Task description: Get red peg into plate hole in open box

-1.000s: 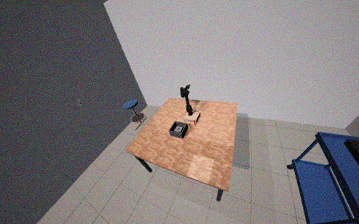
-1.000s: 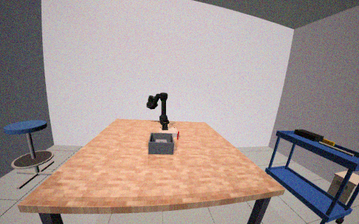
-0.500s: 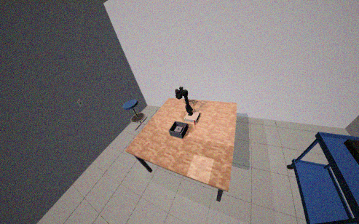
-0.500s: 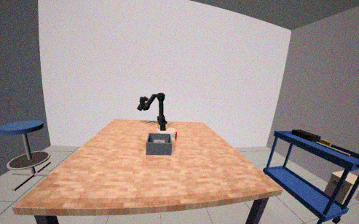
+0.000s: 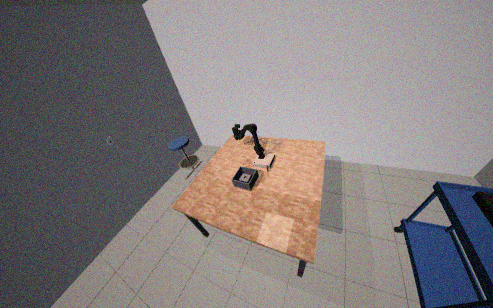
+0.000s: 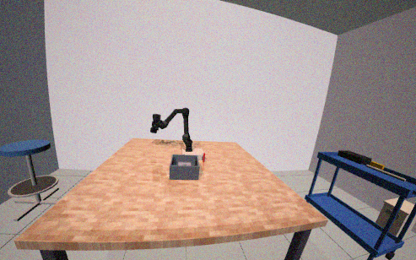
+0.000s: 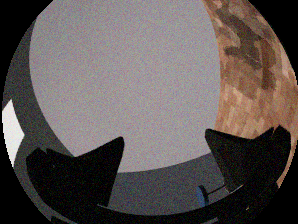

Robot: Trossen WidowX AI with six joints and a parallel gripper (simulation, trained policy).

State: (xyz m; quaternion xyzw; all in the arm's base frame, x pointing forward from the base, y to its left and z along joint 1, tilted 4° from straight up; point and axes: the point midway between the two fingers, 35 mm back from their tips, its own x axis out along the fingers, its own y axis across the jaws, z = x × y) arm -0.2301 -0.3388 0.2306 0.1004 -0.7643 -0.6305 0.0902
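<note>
The red peg is 440 mm ahead of my gripper tip, 470 mm to the left of it and 200 mm below it. Round my gripper tip: dark box: 610 mm ahead, 300 mm to the left, 210 mm below; then grey plate: 610 mm ahead, 300 mm to the left, 190 mm below.
</note>
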